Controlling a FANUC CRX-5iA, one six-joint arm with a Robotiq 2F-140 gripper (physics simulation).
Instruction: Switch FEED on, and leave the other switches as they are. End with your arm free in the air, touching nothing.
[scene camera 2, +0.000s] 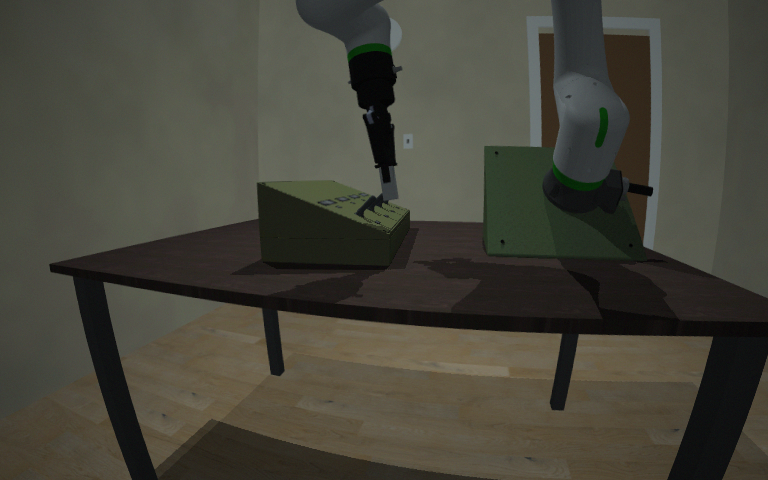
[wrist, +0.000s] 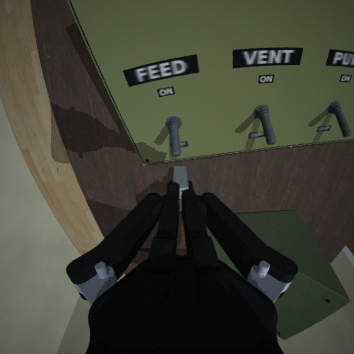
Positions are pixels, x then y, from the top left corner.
My gripper shows in scene camera 2 (391, 199) and in the wrist view (179, 175). One and the same spot on an olive switch box: (wrist: 213, 75) is (scene camera 2: 342, 203).
